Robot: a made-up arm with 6 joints.
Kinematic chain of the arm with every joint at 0, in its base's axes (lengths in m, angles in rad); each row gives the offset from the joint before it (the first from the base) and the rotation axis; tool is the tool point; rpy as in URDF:
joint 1: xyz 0 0 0.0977 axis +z
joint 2: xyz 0 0 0 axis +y
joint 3: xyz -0.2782 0 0.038 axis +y
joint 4: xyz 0.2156 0 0.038 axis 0.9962 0 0.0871
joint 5: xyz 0 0 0 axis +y
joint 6: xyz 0.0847 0 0.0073 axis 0.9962 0 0.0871
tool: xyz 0 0 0 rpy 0 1.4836 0
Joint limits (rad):
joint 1: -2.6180..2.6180
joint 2: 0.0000..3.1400
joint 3: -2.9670..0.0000
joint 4: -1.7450..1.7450
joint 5: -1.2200..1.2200
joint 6: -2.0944..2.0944
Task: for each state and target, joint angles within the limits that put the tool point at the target. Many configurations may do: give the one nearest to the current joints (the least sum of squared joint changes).
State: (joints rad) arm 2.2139 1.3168 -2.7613 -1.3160 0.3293 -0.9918
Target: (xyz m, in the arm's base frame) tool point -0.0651 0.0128 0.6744
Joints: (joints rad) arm 2.6180 1.4613 -2.6809 -1.3566 -0.2626 -0.9918
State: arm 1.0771 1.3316 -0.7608 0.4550 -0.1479 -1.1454
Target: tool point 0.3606 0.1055 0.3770
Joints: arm 0.3176 1.7014 -1.4974 0.4696 -0.3290 -1.1454
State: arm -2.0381 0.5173 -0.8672 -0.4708 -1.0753 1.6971
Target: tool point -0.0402 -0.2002 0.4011
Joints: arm -1.9341 1.1654 -0.9023 -0.4995 -0.9702 1.6971
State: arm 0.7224 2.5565 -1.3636 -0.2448 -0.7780 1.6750
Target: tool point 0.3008 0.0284 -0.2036
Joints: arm 0.0709 3.0372 -1.2046 -0.1321 -0.6785 1.6750
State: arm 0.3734 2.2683 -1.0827 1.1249 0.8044 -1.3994
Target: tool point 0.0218 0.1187 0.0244
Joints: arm 0.8605 2.3905 -0.3036 1.0499 0.9699 -1.3994
